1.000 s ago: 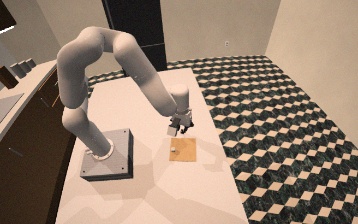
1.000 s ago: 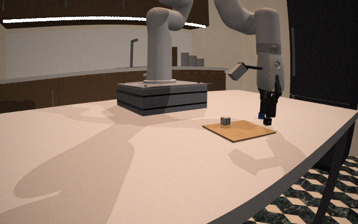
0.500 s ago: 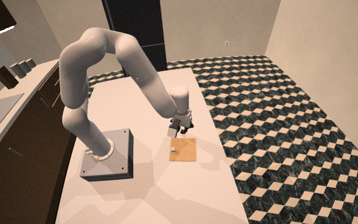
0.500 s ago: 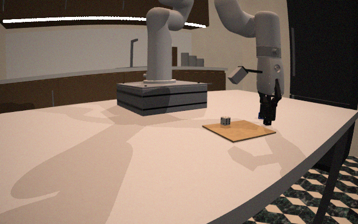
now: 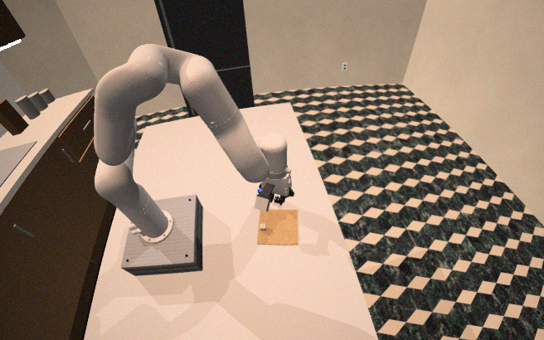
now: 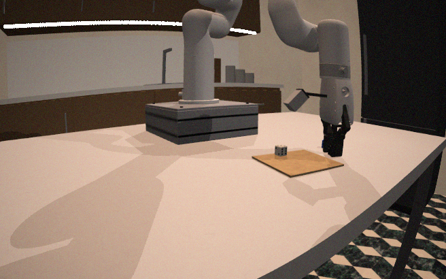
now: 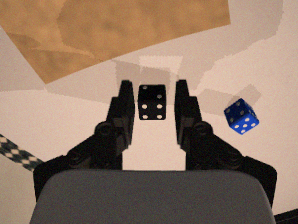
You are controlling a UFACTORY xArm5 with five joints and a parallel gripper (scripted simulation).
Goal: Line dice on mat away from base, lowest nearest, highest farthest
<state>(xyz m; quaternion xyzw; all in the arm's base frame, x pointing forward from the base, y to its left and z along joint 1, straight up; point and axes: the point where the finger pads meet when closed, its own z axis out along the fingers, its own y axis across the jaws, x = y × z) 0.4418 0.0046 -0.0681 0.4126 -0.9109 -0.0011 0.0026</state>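
Now: hand 1 cm above the black die. The rest, counted from my hand: blue die (4 cm behind, 6 cm to the left, 1 cm below); then tan mat (4 cm behind, 10 cm to the right, 2 cm below); then white die (9 cm behind, 9 cm to the right, 1 cm below).
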